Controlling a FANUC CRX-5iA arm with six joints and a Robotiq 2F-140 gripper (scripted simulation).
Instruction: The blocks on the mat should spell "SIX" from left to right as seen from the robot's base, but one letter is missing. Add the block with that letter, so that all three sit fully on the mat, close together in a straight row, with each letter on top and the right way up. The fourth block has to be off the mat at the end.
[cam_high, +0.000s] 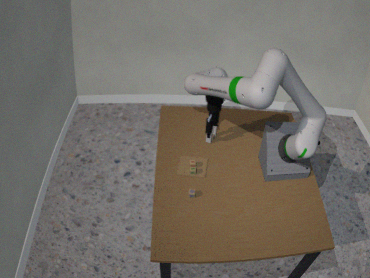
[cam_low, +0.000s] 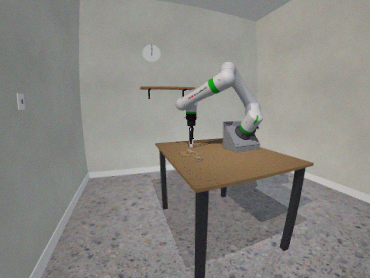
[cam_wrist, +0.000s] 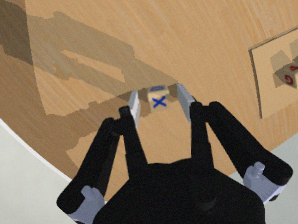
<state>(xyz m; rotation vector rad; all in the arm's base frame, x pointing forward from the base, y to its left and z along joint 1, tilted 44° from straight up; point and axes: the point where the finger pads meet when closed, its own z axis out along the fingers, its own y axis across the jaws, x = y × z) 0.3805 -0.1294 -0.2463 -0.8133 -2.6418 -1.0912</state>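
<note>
My hand is 210 mm to the right of the mat, 130 mm short of it and 30 mm above it.
</note>
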